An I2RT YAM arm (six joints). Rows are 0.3 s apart.
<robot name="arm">
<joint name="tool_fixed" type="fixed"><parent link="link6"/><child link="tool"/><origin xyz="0 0 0" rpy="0 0 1.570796"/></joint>
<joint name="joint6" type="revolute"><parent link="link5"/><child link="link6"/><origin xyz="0.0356 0 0.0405" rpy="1.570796 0 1.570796"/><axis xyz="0 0 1"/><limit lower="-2.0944" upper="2.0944"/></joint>
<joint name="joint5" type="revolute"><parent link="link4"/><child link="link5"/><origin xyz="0.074 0.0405 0.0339" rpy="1.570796 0 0"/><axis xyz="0 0 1"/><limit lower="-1.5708" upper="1.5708"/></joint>
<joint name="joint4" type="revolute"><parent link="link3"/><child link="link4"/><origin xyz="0.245 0.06 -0.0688"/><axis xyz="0 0 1"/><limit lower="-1.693" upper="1.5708"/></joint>
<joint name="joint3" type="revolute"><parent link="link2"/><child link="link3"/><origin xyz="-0.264 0 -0.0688" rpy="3.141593 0 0"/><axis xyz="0 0 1"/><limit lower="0" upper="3.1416"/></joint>
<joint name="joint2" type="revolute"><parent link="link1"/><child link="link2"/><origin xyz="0.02 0.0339 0.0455" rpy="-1.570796 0 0"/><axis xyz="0 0 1"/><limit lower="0" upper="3.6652"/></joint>
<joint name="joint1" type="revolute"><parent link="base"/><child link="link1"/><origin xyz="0 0 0.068"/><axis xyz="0 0 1"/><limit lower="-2.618" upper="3.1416"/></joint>
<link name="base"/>
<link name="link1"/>
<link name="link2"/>
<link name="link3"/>
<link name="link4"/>
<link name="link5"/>
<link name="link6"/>
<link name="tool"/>
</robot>
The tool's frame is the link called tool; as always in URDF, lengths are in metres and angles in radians.
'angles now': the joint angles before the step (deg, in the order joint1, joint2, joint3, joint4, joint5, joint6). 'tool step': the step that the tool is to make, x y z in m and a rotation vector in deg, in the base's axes. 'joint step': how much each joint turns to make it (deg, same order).
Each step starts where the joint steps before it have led.
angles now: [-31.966, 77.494, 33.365, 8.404, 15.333, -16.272]
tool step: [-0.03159, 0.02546, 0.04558, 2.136, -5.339, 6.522]
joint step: [0.002, -16.852, -0.023, -13.464, -7.999, 0.197]
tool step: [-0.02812, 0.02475, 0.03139, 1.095, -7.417, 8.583]
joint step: [0.000, -13.333, -0.022, -7.584, -9.857, 0.000]
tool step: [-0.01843, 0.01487, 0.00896, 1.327, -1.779, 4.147]
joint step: [-0.004, -6.972, 0.001, -6.164, -4.637, 0.020]
